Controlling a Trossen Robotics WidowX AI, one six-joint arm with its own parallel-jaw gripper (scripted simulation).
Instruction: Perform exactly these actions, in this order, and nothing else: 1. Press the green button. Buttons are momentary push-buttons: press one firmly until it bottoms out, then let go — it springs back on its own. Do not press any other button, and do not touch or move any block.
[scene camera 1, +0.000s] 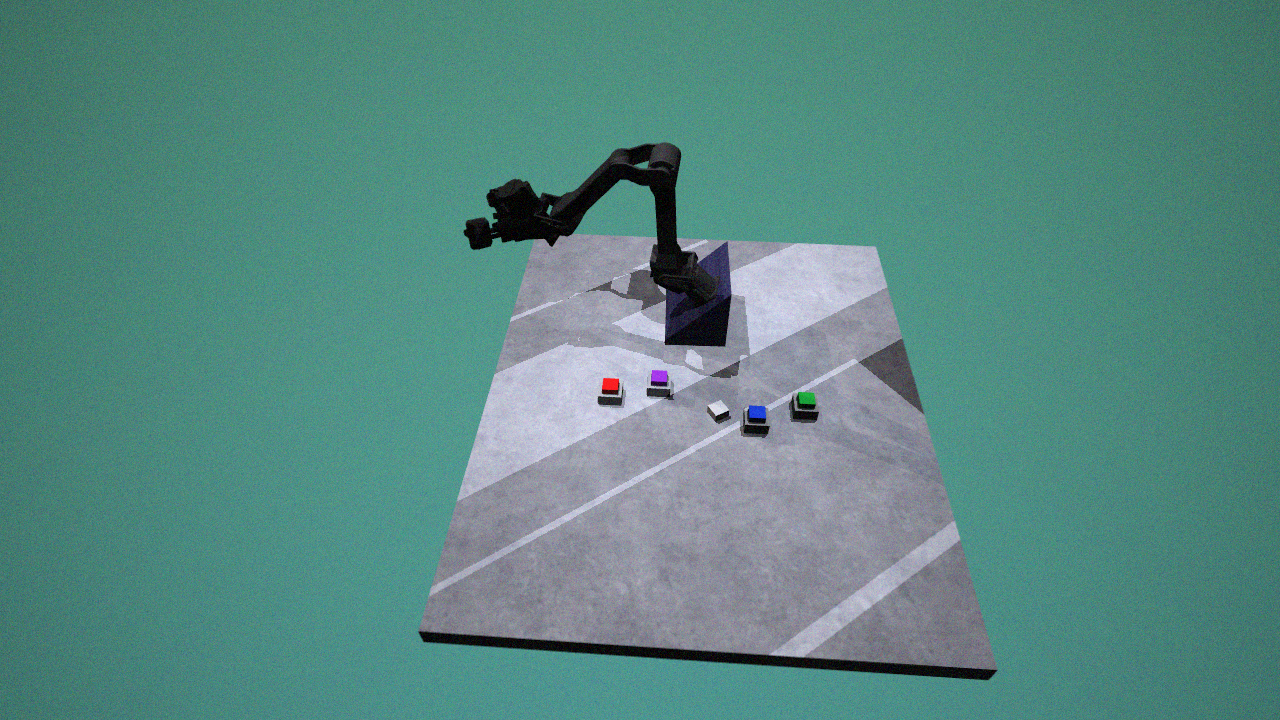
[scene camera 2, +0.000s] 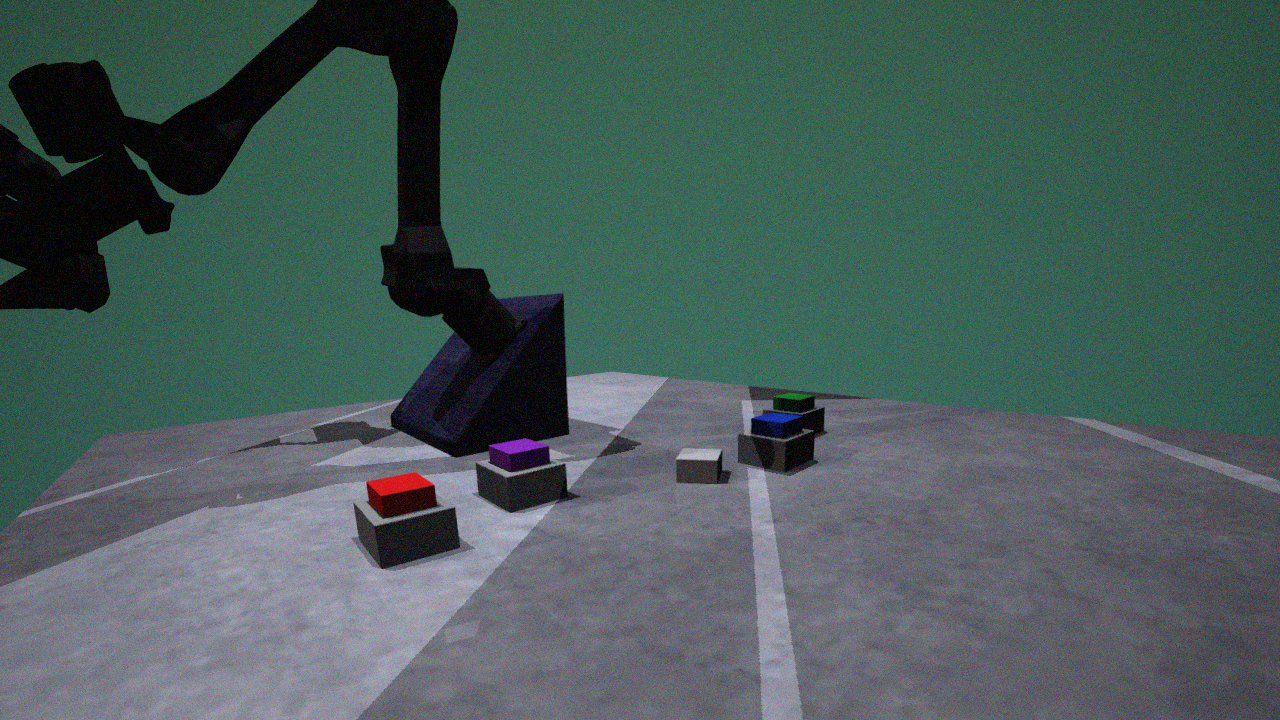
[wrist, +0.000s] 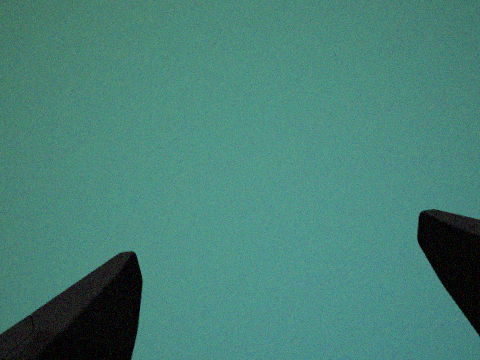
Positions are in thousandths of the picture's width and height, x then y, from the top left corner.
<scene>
The gripper (scene camera 1: 374, 319) is open and holds nothing. Further things: a blue button (scene camera 2: 607, 591) and a red button (scene camera 2: 313, 687).
The gripper also shows in the wrist view (wrist: 589, 685).
</scene>
